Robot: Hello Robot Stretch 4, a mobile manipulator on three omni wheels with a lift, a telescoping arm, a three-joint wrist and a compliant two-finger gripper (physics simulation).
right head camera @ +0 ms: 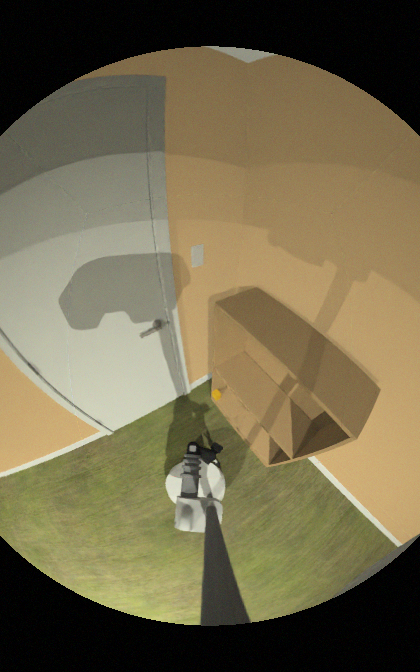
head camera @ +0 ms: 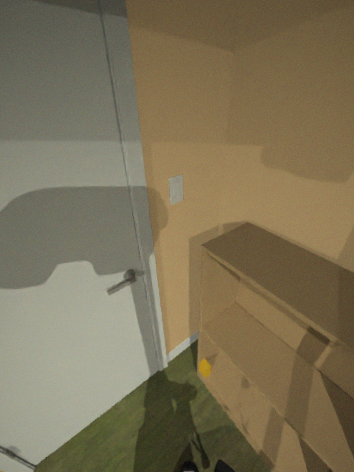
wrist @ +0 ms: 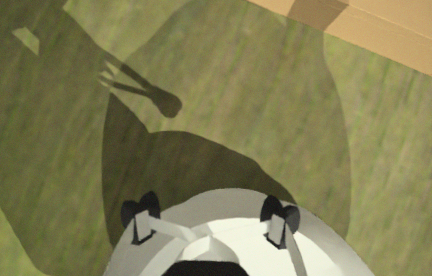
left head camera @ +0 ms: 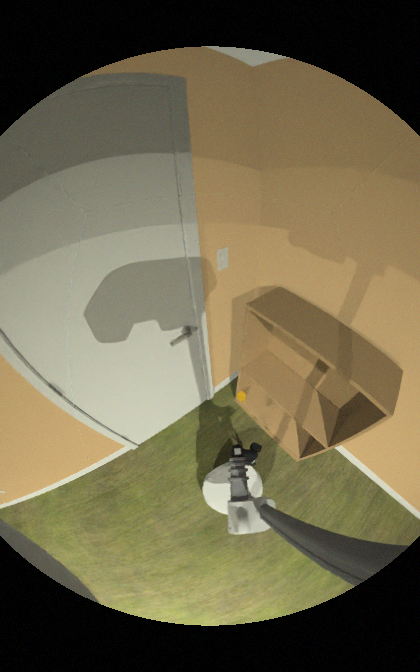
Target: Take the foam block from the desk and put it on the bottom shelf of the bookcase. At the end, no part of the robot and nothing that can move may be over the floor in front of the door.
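Frame: origin at the robot's base, x ahead, y left, z up, level; metres.
Where they show: gripper, fingertip midpoint: [wrist: 210,210].
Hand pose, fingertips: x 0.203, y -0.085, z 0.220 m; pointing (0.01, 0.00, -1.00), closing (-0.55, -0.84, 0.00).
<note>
After its pixels a point has its place.
The yellow foam block [head camera: 204,367] @(x 0.735, y -0.106, z 0.162 m) [left head camera: 241,396] [right head camera: 216,394] rests on the bottom shelf of the bookcase [head camera: 295,280] @(x 0.582, y -0.341, z 1.032 m) [left head camera: 320,332] [right head camera: 300,340], at its left end near the front edge. My gripper [wrist: 210,210] @(x 0.203, y -0.085, z 0.220 m) is open and empty, with its fingertips apart above the white round base in the wrist view. The arm is drawn in, and the gripper is apart from the block and in front of the bookcase. The block does not show in the wrist view. The desk does not show.
The grey-white door [head camera: 60,340] @(x 0.563, y 0.490, z 0.743 m) [left head camera: 125,295] [right head camera: 100,290] is shut at the left, with a lever handle [head camera: 121,282] @(x 0.740, y 0.265, z 0.875 m). The green floor [left head camera: 150,525] [right head camera: 125,525] lies in front of it. The white round base [left head camera: 217,492] [right head camera: 175,485] stands below the arm. A light switch [head camera: 176,189] @(x 0.945, y 0.027, z 1.196 m) is on the wall.
</note>
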